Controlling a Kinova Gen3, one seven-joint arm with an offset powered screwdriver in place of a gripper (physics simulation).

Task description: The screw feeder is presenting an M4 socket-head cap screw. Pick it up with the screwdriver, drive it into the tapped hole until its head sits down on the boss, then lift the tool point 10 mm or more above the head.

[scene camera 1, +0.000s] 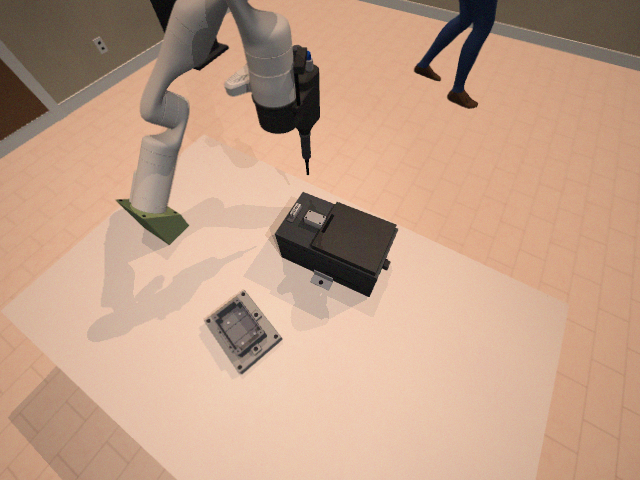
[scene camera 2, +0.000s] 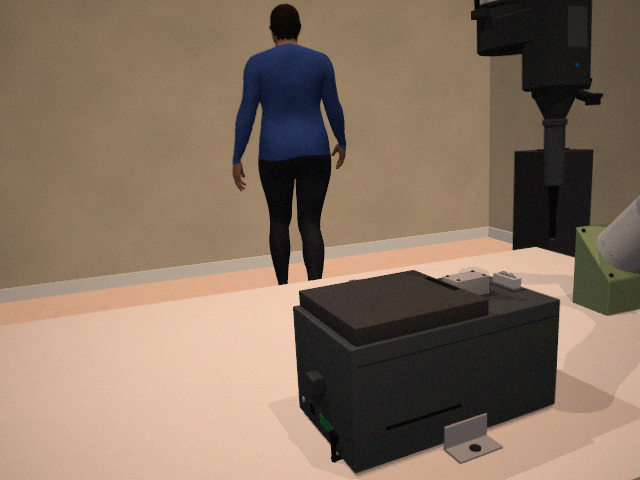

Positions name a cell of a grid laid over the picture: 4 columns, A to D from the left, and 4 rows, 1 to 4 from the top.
Scene:
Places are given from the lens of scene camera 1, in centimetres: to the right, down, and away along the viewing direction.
grey fixture plate (scene camera 1: B3): -13, 26, 72
black feeder lid (scene camera 1: C2): 10, 0, 71

